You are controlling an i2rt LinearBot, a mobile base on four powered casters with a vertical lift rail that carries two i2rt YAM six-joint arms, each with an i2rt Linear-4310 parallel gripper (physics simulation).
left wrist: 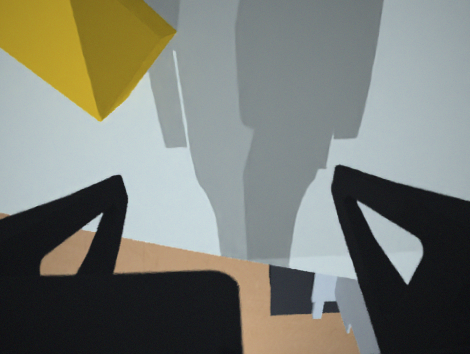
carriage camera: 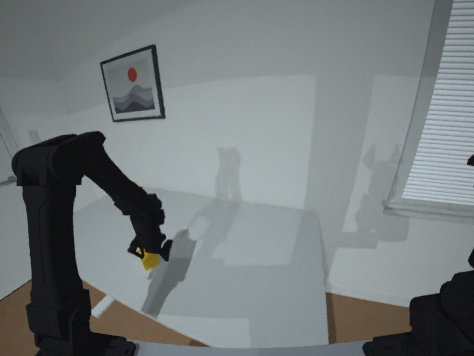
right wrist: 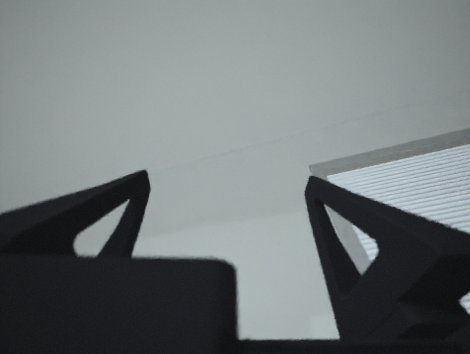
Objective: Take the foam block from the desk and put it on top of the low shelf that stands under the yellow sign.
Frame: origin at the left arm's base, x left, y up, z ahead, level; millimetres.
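Seen in the pictures: left gripper, fingertip midpoint: (left wrist: 229,182) (carriage camera: 155,259); right gripper, fingertip midpoint: (right wrist: 229,182).
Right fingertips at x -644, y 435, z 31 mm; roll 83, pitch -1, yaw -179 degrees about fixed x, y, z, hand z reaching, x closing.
A point is followed by its place in that frame.
The yellow foam block (carriage camera: 149,261) @(x 64, y -131, z 360 mm) (left wrist: 95,45) @(x 74, y -123, z 383 mm) lies on the pale desk (carriage camera: 285,295) @(x -452, y -168, z 251 mm) (left wrist: 50,145) @(x 152, y -168, z 311 mm), at the lower left in the carriage camera and at the upper left in the left wrist view. My left gripper (carriage camera: 152,252) @(x 8, y -76, z 326 mm) (left wrist: 229,182) @(x 8, y -76, z 326 mm) is open and empty, above the desk. The block is outside its fingers, and one finger partly covers it in the carriage camera. My right gripper (right wrist: 229,182) @(x -644, y 435, z 31 mm) is open and empty, and faces the wall. In the carriage camera its fingers do not show clearly. The low shelf and the yellow sign do not show in these views.
A framed picture (carriage camera: 133,116) @(x 469, y 395, z 1153 mm) hangs on the wall behind the desk. A window with blinds (carriage camera: 440,125) @(x -1211, y 344, z 604 mm) (right wrist: 420,182) @(x -1459, y 970, z 520 mm) is at the right. A white desk leg (carriage camera: 102,306) shows beyond the desk's lower left edge, over brown floor (carriage camera: 125,327) @(x 511, y -888, z 414 mm). Arm shadows fall across the desk.
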